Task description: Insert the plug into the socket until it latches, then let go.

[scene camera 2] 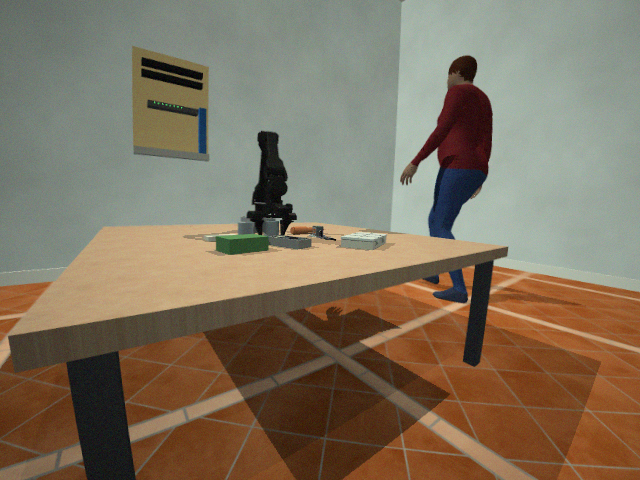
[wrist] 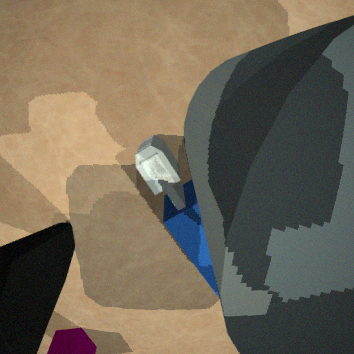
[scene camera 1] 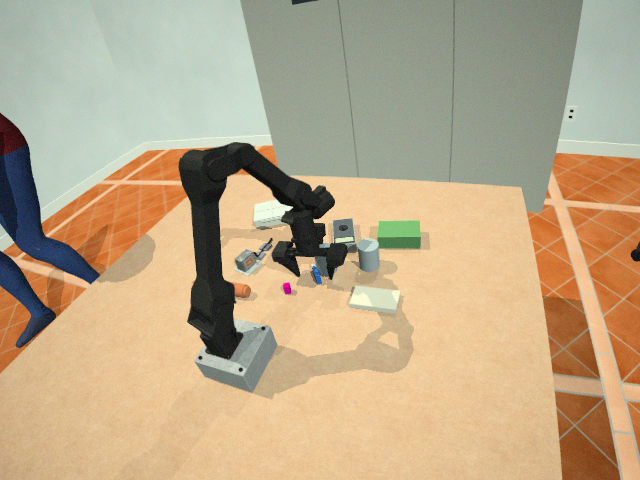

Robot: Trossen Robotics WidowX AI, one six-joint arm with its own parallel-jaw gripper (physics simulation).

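Seen in the pictures: gripper, fingertip midpoint: [wrist: 195,237] [scene camera 1: 315,277]; arm's base, link origin: [scene camera 1: 224,343].
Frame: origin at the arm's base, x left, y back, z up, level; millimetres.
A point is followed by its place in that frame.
Observation:
The blue plug [scene camera 1: 316,275] @[x -96, y -281, z -44 mm] [wrist: 187,232] @[x -81, y -304, z -44 mm] lies on the table, its clear grey tip showing in the wrist view. The socket [scene camera 1: 248,261] @[x 120, y -297, z -44 mm] [scene camera 2: 317,230] @[x 111, y -317, z -36 mm], a grey housing with an orange-edged opening, stands left of my gripper in scene camera 1. My gripper [scene camera 1: 314,276] @[x -86, y -292, z -62 mm] [scene camera 2: 271,233] @[x -86, y -292, z -62 mm] is open and empty, pointing down with its fingertips around and low over the plug; their exact height is unclear. In the wrist view one black finger shows at lower left. A large grey rounded body at right hides part of the plug and the other finger.
A grey cylinder [scene camera 1: 368,255] @[x -223, y -340, z -7 mm] and a green block [scene camera 1: 399,234] @[x -281, y -461, z -24 mm] [scene camera 2: 241,243] @[x -294, y -531, z -37 mm] stand right of my gripper. A pale slab [scene camera 1: 374,299] @[x -261, y -234, z -49 mm], magenta cube [scene camera 1: 286,288] @[x -37, y -220, z -44 mm] [wrist: 72,342] @[x -37, y -237, z -54 mm] and orange cylinder [scene camera 1: 241,290] @[x 72, y -180, z -34 mm] lie nearer the base. A grey device [scene camera 1: 342,230] @[x -109, y -474, z -38 mm] and white box [scene camera 1: 269,214] @[x 158, y -516, z -30 mm] [scene camera 2: 362,240] @[x 60, y -625, z -37 mm] are behind.

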